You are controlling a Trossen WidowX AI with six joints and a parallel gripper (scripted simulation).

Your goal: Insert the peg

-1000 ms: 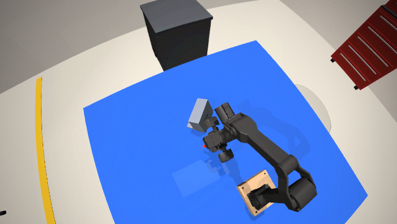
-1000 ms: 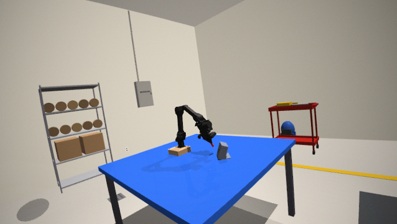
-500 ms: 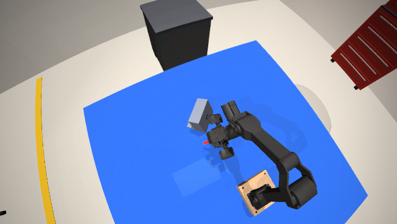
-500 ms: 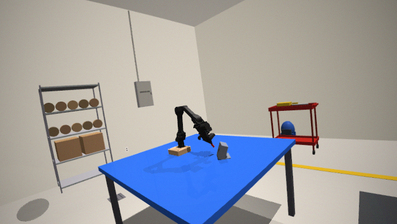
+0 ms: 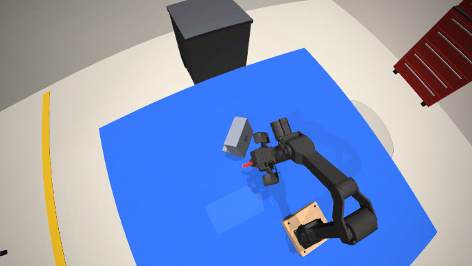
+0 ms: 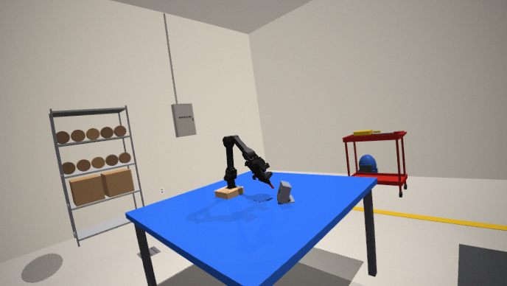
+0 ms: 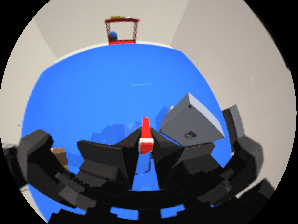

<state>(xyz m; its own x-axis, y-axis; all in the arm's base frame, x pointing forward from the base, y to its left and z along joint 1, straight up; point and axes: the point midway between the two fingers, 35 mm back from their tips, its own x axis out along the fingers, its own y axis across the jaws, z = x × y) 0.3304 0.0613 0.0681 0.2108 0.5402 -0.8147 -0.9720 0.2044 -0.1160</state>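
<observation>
The grey panel is 130 mm ahead of my gripper tip, 10 mm to the right of it and 30 mm below it. The rest, counted from my gripper tip: red peg: 10 mm to the right, 10 mm above.
</observation>
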